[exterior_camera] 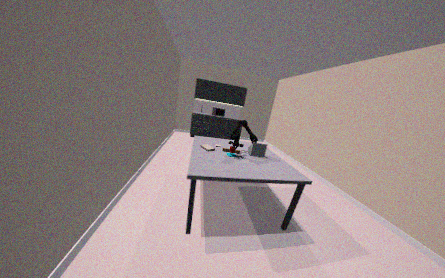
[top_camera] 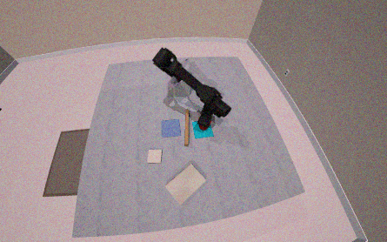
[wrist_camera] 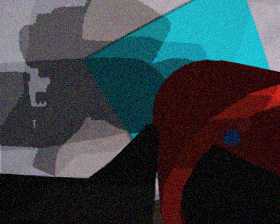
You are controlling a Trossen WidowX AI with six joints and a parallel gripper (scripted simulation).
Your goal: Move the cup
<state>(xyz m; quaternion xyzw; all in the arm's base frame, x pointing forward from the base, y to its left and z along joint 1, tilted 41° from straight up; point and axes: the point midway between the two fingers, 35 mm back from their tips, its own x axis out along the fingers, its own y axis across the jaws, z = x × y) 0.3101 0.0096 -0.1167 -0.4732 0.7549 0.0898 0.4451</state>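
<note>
My gripper tip is now 3 cm short of the blue marble, 4 cm to the left of it and 2 cm above it. Round my gripper tip: wooden bar: 12 cm to the right, 6 cm below; cream tile: 32 cm ahead, 20 cm to the right, 6 cm below; blue pad: 3 cm behind, 21 cm to the right, 8 cm below.
</note>
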